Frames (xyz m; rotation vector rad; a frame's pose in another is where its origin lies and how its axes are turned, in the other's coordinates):
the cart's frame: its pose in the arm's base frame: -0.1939 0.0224 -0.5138 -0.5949 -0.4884 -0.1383
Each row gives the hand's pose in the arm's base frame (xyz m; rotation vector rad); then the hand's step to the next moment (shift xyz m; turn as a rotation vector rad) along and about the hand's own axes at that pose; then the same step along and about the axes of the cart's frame.
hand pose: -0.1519 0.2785 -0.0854 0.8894 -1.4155 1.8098
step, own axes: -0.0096 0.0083 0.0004 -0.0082 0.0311 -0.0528
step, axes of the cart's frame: -0.0073 0.0034 -0.0098 -0.0389 0.0463 0.0129
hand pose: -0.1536 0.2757 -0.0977 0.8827 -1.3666 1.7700
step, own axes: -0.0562 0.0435 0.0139 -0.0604 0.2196 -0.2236
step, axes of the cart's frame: -0.0388 0.0076 -0.0607 -0.2507 0.1962 0.0228
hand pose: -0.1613 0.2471 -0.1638 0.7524 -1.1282 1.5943
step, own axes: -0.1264 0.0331 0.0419 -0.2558 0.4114 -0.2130
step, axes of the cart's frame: -0.0476 -0.0178 -0.1275 -0.4684 0.2001 -0.1436
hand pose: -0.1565 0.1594 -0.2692 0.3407 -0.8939 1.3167
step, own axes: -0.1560 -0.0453 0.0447 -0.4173 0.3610 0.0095
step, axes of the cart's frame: -0.0132 -0.0787 -0.1484 -0.4839 -0.0536 -0.2598
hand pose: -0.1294 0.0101 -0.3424 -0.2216 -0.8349 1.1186
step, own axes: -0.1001 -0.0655 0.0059 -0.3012 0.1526 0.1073
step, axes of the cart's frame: 0.0159 -0.0859 -0.0819 -0.2829 -0.1613 -0.1395
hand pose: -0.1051 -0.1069 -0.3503 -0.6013 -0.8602 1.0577
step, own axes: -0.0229 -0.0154 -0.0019 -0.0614 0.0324 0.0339
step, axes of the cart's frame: 0.0049 -0.0232 -0.0142 -0.0644 -0.0378 -0.0197
